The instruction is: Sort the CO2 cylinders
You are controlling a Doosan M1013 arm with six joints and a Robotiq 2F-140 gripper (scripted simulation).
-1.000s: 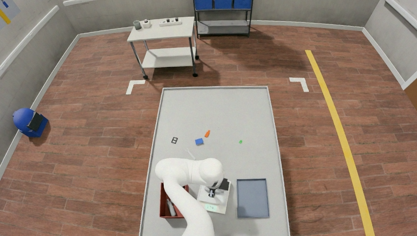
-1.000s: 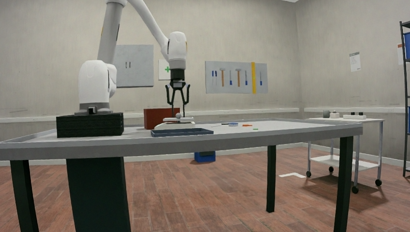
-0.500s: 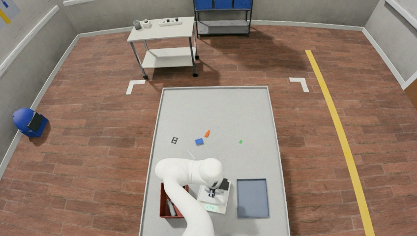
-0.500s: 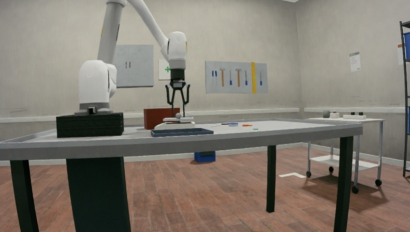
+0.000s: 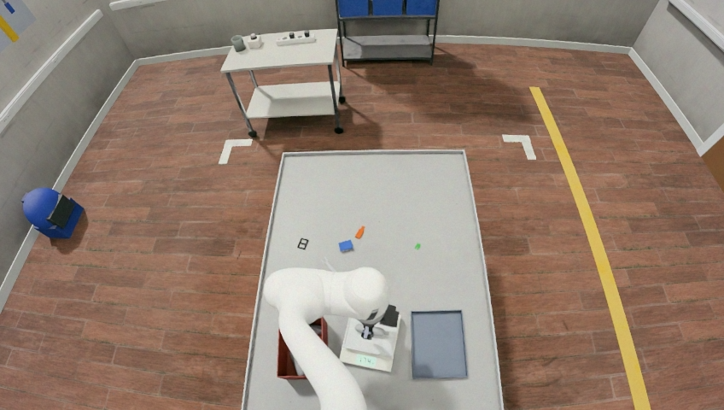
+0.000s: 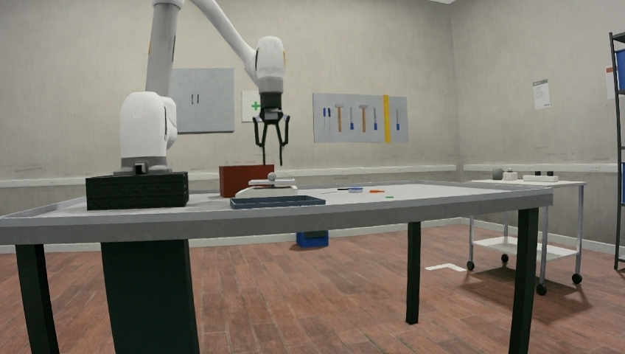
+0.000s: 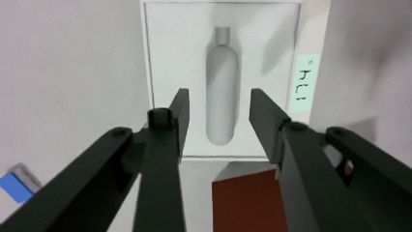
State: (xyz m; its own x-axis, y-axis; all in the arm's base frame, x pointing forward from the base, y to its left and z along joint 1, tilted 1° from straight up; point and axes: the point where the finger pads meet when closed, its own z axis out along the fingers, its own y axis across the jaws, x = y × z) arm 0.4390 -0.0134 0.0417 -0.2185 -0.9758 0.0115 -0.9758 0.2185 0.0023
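Right now my hand is 1 cm past the grey CO2 cylinder, 2 cm to the left of it and 8 cm above it. Also, from my hand: scale platform (9 cm below); scale (1 cm behind, 11 cm below); red scrap bin (6 cm behind, 23 cm to the left, 12 cm below).
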